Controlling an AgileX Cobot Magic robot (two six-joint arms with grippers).
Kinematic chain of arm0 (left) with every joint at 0, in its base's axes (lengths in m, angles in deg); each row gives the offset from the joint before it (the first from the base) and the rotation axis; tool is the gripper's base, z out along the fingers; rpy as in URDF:
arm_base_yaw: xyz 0 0 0.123 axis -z
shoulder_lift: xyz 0 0 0 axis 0.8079 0.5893 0
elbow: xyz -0.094 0.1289 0.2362 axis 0.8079 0.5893 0
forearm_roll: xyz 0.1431 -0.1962 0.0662 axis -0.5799 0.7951 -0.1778
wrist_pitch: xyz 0 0 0 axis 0.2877 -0.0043 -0.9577
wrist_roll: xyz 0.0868 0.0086 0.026 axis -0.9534 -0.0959 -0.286
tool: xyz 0 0 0 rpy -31.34 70.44 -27.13
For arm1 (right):
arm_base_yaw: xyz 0 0 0.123 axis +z
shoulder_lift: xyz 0 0 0 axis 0.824 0.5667 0
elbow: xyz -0.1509 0.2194 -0.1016 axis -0.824 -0.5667 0
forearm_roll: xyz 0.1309 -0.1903 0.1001 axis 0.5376 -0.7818 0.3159
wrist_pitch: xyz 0 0 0 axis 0.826 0.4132 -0.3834
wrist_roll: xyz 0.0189 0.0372 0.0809 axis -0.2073 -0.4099 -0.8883
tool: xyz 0 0 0 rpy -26.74 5.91 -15.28
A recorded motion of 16 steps. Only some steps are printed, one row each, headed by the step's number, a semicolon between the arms.
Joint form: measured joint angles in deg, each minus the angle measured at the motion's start. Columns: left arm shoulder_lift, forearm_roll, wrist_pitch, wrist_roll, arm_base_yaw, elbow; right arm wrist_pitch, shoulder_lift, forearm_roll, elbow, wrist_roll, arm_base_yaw.
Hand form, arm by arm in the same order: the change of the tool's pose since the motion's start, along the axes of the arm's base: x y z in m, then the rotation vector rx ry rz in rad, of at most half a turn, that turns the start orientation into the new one. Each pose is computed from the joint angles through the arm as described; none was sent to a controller.
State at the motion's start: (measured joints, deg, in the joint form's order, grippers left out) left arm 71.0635 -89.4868 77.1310 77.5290 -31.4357 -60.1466; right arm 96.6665 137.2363 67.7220 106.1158 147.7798 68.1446
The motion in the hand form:
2: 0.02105 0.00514 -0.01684 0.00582 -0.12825 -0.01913; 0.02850 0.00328 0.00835 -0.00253 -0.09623 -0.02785
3: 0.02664 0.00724 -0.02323 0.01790 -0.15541 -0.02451; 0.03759 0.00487 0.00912 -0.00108 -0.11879 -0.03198
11: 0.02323 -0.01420 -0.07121 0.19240 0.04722 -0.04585; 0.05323 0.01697 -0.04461 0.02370 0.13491 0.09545
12: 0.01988 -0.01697 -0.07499 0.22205 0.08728 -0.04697; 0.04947 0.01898 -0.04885 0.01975 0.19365 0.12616
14: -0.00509 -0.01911 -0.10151 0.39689 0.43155 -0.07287; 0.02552 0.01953 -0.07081 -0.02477 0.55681 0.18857
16: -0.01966 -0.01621 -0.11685 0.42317 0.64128 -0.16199; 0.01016 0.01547 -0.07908 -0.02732 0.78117 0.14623
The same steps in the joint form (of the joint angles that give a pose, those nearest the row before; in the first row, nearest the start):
2: 3.61 -2.98 -10.71 -0.17 -1.72 0.06; -2.81 5.56 -0.01 8.77 1.02 0.00
3: 4.70 -4.24 -13.12 -0.17 -2.23 0.06; -3.21 7.56 0.00 11.75 1.21 0.00
11: 8.14 -7.16 -1.66 -2.18 0.74 0.06; 10.77 14.84 -1.89 16.16 -3.67 -0.63
12: 8.14 -7.16 1.20 -2.81 1.32 0.06; 14.50 14.84 -3.61 16.16 -5.61 -0.63
14: 8.14 -1.03 23.03 -11.17 3.09 0.06; 34.32 14.72 -15.47 16.16 -20.00 -0.63
16: 8.42 8.08 33.58 -19.14 2.52 0.46; 45.21 14.55 -20.51 16.16 -29.62 -0.63

